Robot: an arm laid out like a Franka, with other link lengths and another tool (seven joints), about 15 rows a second.
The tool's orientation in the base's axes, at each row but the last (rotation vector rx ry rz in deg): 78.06, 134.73, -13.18; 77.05, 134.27, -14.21; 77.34, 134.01, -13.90; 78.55, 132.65, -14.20; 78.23, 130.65, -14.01
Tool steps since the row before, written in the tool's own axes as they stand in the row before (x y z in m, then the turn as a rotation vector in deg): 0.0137, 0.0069, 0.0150, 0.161, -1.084, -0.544; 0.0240, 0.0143, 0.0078, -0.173, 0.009, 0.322; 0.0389, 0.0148, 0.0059, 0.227, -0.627, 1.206; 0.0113, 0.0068, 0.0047, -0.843, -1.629, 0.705; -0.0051, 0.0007, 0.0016, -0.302, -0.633, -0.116
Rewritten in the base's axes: 0.0039, 0.0092, -0.0190, -1.146, -0.239, 0.355; 0.0038, 0.0233, -0.0169, 0.172, -0.245, -0.210; -0.0026, 0.0359, -0.0217, -0.305, -0.571, -1.216; 0.0025, 0.0106, -0.0088, -0.869, -1.727, -0.352; 0.0031, -0.0043, 0.0011, -0.465, -0.503, 0.192
